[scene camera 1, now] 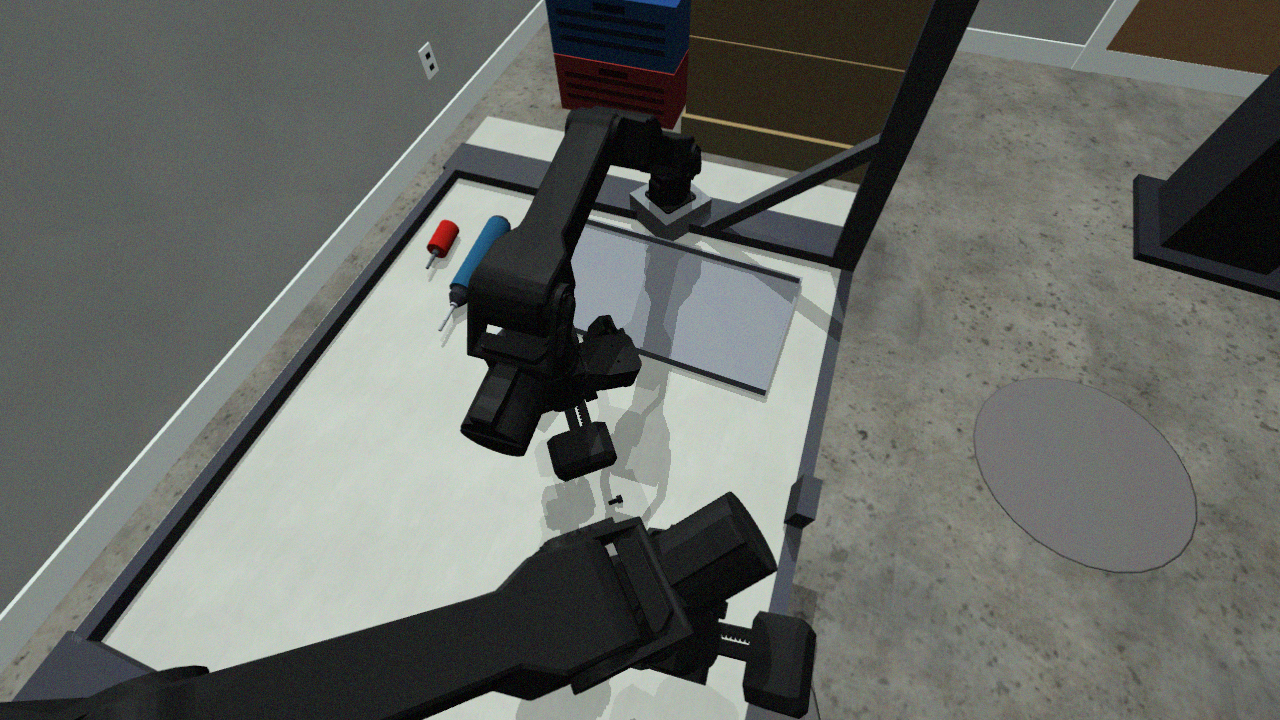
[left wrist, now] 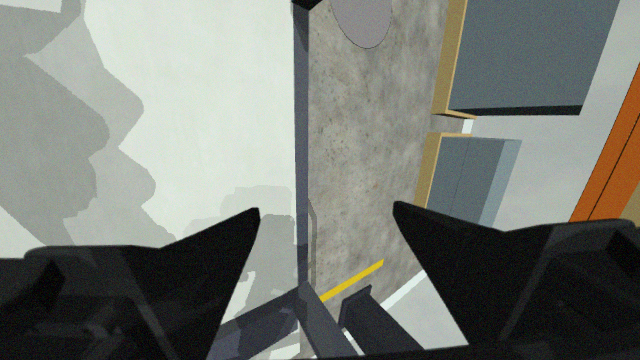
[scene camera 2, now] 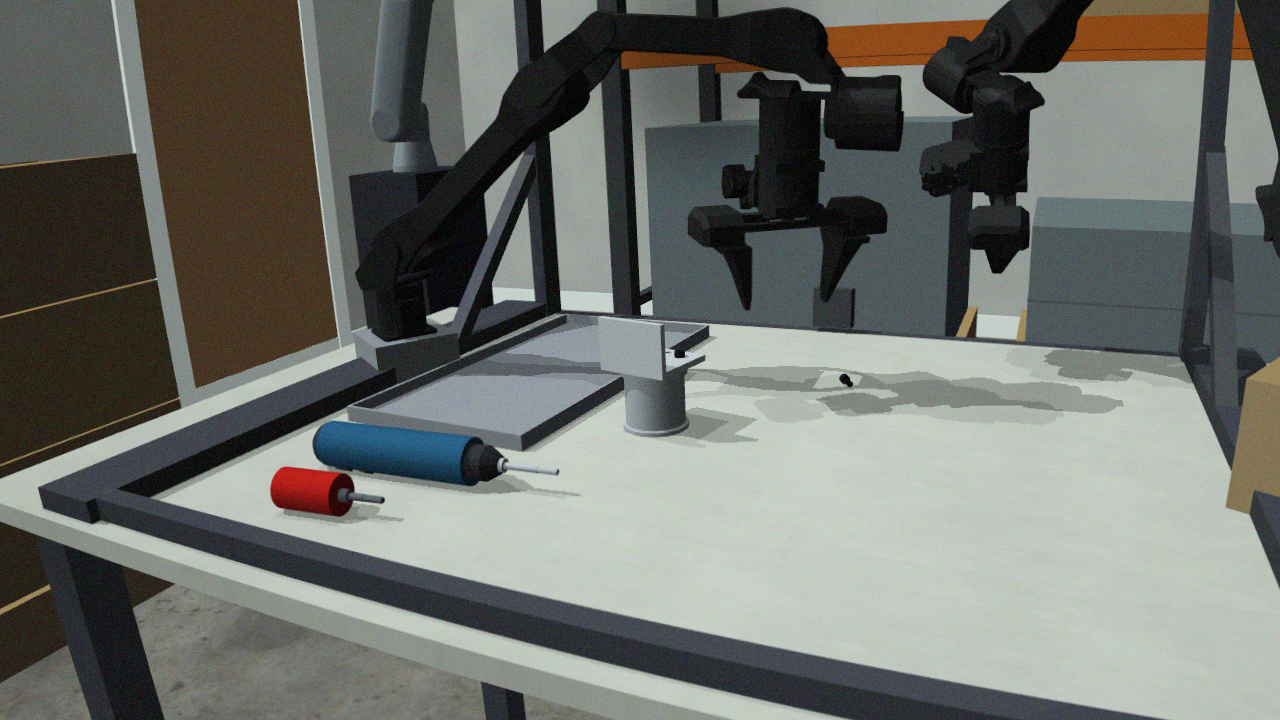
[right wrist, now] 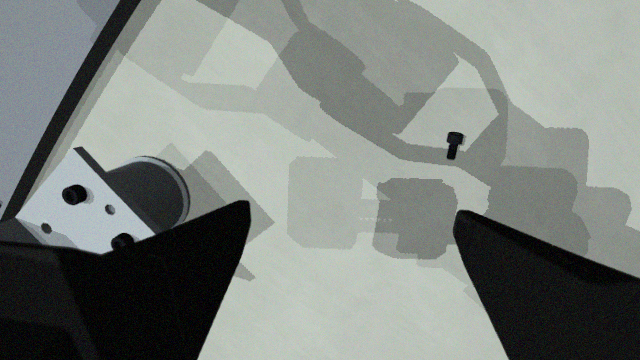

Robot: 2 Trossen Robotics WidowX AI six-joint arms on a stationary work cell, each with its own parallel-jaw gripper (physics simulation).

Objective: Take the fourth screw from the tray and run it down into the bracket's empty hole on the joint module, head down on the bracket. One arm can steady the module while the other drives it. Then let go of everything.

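Frame: origin at the left arm's base, x ahead, y left, z up, level; centimetres.
Seen in the pictures: left gripper, fingertip midpoint: (scene camera 1: pixel 734 664) (left wrist: pixel 326 210); right gripper, fingertip midpoint: (scene camera 1: pixel 580 422) (scene camera 2: pixel 785 305) (right wrist: pixel 352 216); right arm's base, origin of the base link: (scene camera 1: pixel 670 196) (scene camera 2: pixel 404 332).
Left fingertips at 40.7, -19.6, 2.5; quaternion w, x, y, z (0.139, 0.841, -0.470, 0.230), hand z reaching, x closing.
Pixels of each thing's top centre, then the offset from my left fingertips to it, as dx, dy, dz.
- loose black screw, middle of its top: (right wrist: pixel 457 147) (scene camera 2: pixel 846 375) (scene camera 1: pixel 615 499) +3.8, +22.0, -11.5
- joint module, middle of its top: (right wrist: pixel 88 232) (scene camera 2: pixel 653 361) +8.5, +44.1, -6.2
- shallow grey tray, middle of its top: (scene camera 2: pixel 548 361) (scene camera 1: pixel 655 290) +30.4, +42.8, -11.0
- blue driver, middle of its top: (scene camera 2: pixel 428 433) (scene camera 1: pixel 469 263) +11.3, +65.8, -8.5
- red driver, middle of its top: (scene camera 2: pixel 328 473) (scene camera 1: pixel 435 240) +10.2, +74.9, -9.2
A loose black screw (scene camera 1: pixel 615 499) (scene camera 2: pixel 845 380) (right wrist: pixel 454 145) lies on its side on the table. The joint module (scene camera 2: pixel 655 402) (right wrist: pixel 150 192) stands upright and carries a pale bracket (scene camera 2: pixel 631 347) (right wrist: pixel 80 220). In the right wrist view two black screw heads and two holes show on the bracket; part of it is hidden by a finger. My right gripper (scene camera 2: pixel 786 304) (right wrist: pixel 352 216) is open and empty, high above the table between module and screw. My left gripper (scene camera 2: pixel 998 266) (left wrist: pixel 326 210) is open and empty above the table's edge, far from the module.
A shallow grey tray (scene camera 1: pixel 733 331) (scene camera 2: pixel 483 394) (right wrist: pixel 40 75) lies beside the module. A blue driver (scene camera 1: pixel 483 246) (scene camera 2: pixel 398 450) and a red driver (scene camera 1: pixel 443 237) (scene camera 2: pixel 308 490) lie near the table's corner. A dark raised frame (left wrist: pixel 301 150) runs along the table's edge.
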